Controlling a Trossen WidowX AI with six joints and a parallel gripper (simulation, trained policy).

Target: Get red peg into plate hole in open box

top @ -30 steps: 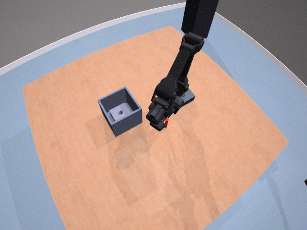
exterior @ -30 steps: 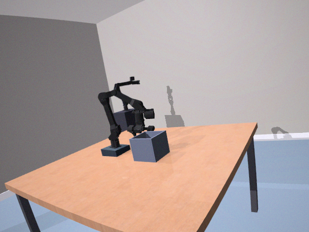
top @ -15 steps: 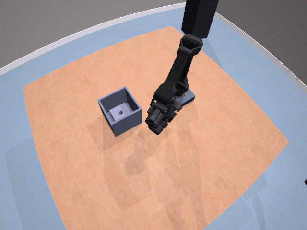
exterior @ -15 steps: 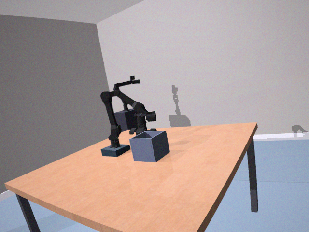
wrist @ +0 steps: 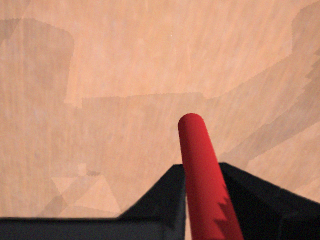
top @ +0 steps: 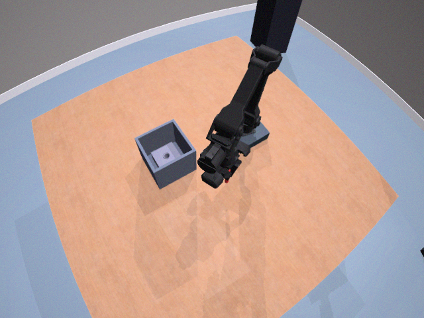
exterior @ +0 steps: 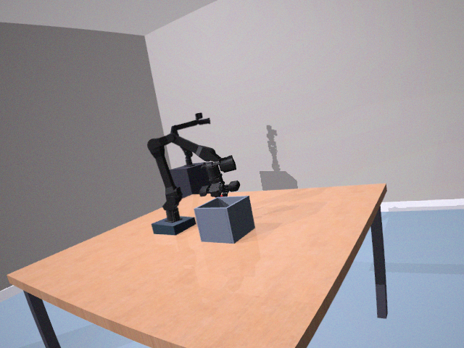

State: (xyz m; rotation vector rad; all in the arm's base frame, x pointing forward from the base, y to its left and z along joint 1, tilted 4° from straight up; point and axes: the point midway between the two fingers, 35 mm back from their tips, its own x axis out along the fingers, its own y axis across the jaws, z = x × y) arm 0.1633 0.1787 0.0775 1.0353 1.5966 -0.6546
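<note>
Now: the grey plate 18 cm ahead of my gripper tip, 16 cm to the right of it and 2 cm below it. Round my gripper tip: red peg: 1 cm to the right, 1 cm above.
</note>
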